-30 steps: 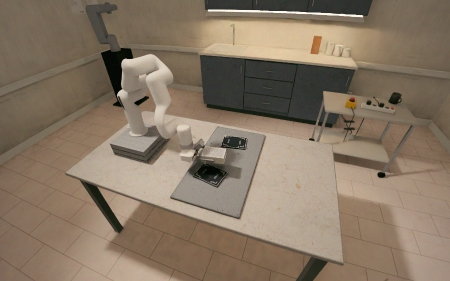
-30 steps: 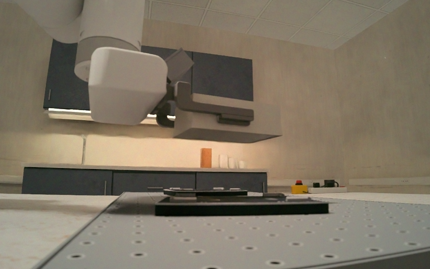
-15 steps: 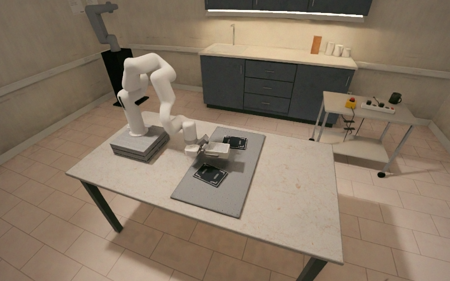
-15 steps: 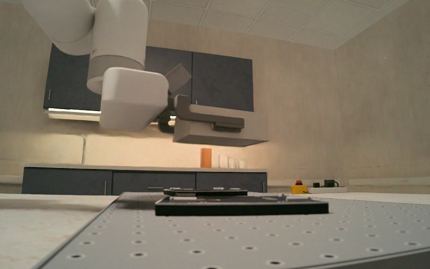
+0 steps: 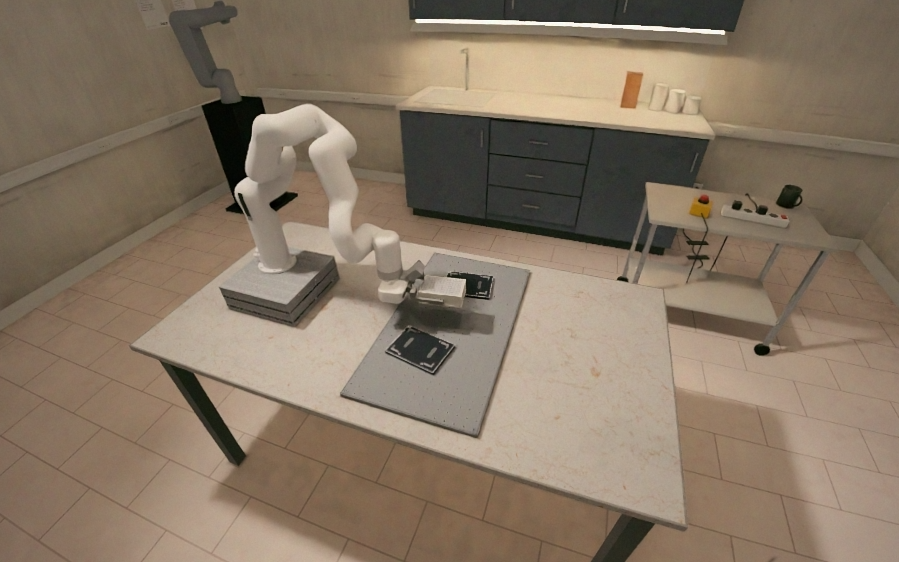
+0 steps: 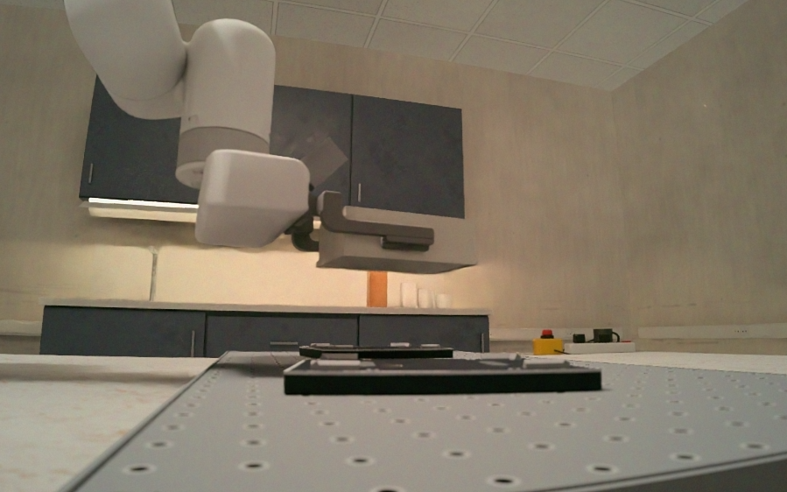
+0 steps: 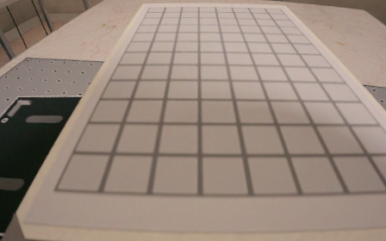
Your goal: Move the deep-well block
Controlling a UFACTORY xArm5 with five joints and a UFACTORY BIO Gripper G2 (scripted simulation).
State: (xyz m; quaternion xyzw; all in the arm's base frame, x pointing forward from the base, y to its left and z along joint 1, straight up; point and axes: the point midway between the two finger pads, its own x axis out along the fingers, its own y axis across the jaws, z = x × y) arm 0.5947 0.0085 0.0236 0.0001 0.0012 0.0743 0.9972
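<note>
My hand is 5 cm past the A1 mark, 23 cm to the right of it and 10 cm above it. From my hand the other things lie so: black plate nest 1 cm behind, 15 cm to the right, 10 cm below; white 96-well deep-well block 1 cm ahead.
</note>
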